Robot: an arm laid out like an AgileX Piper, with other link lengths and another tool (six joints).
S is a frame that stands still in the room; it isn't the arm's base.
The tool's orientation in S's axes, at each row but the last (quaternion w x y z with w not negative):
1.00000 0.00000 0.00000 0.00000
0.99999 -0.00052 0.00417 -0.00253
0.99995 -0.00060 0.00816 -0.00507
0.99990 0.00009 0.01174 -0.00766
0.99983 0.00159 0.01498 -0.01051
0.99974 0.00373 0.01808 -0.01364
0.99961 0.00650 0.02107 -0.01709
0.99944 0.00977 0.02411 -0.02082
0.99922 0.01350 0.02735 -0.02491
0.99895 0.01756 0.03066 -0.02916
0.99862 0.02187 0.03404 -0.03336
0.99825 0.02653 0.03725 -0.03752
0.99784 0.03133 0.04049 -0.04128
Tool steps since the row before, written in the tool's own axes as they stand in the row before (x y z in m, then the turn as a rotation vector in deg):
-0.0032 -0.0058 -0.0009 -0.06 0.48 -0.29
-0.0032 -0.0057 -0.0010 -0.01 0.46 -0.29
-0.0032 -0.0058 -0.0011 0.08 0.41 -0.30
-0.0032 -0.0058 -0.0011 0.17 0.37 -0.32
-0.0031 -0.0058 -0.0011 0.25 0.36 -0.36
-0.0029 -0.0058 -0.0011 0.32 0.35 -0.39
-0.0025 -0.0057 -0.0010 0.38 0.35 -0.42
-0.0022 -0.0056 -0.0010 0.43 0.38 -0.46
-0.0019 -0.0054 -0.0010 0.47 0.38 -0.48
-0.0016 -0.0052 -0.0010 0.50 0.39 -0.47
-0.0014 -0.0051 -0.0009 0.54 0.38 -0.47
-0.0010 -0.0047 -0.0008 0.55 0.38 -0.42
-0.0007 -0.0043 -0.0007 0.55 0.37 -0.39
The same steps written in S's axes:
-0.0032 -0.0058 -0.0009 -0.06 0.48 -0.29
-0.0032 -0.0057 -0.0010 -0.01 0.46 -0.29
-0.0033 -0.0058 -0.0010 0.08 0.41 -0.30
-0.0033 -0.0057 -0.0010 0.17 0.37 -0.32
-0.0033 -0.0057 -0.0010 0.25 0.36 -0.37
-0.0031 -0.0057 -0.0010 0.32 0.34 -0.40
-0.0027 -0.0056 -0.0010 0.37 0.34 -0.43
-0.0025 -0.0055 -0.0010 0.42 0.37 -0.47
-0.0022 -0.0053 -0.0010 0.46 0.37 -0.50
-0.0020 -0.0051 -0.0011 0.49 0.38 -0.49
-0.0018 -0.0050 -0.0010 0.53 0.37 -0.49
-0.0014 -0.0046 -0.0010 0.55 0.36 -0.44
-0.0011 -0.0042 -0.0009 0.55 0.35 -0.41

